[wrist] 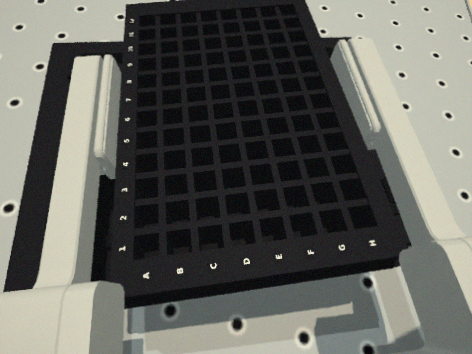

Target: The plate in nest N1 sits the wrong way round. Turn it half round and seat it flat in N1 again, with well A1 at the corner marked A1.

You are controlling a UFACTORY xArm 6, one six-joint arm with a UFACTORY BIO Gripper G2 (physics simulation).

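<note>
The black plate [227, 156] fills the middle of the wrist view. Letters A to H run along its near edge and numbers up its left side, so well A1 is at its near left corner. My gripper [231, 95] is shut on the plate, one finger along each long side. A black base, which looks like the nest [44, 150], shows beyond the left finger and a little behind the right fingertip. The plate covers most of it. Whether the plate rests in it or is held above it, I cannot tell. The nest's A1 corner mark cannot be made out.
A pale deck [430, 165] with rows of dark round holes surrounds the black base. Grey shadows and lighter patches lie on the deck below the plate's near edge, between the finger bases.
</note>
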